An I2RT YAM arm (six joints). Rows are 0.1 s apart.
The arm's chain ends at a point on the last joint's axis. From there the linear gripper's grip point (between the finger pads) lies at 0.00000 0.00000 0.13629 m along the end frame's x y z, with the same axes.
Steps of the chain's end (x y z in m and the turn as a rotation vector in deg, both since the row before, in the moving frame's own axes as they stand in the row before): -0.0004, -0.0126, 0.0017, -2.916, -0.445, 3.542; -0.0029, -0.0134, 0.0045, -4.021, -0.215, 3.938; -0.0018, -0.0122, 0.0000, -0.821, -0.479, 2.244; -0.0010, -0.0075, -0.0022, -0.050, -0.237, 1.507; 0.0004, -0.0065, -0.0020, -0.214, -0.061, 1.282; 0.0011, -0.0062, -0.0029, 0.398, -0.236, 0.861; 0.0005, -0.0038, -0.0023, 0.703, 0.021, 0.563; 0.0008, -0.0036, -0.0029, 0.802, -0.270, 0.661
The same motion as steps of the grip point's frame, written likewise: -0.0017, -0.0057, 0.0015, -2.916, -0.445, 3.542; -0.0037, -0.0039, 0.0042, -4.021, -0.215, 3.938; -0.0030, -0.0103, 0.0000, -0.821, -0.479, 2.244; -0.0016, -0.0074, -0.0022, -0.050, -0.237, 1.507; 0.0002, -0.0060, -0.0020, -0.214, -0.061, 1.282; 0.0005, -0.0072, -0.0029, 0.398, -0.236, 0.861; 0.0006, -0.0055, -0.0023, 0.703, 0.021, 0.563; 0.0002, -0.0055, -0.0029, 0.802, -0.270, 0.661
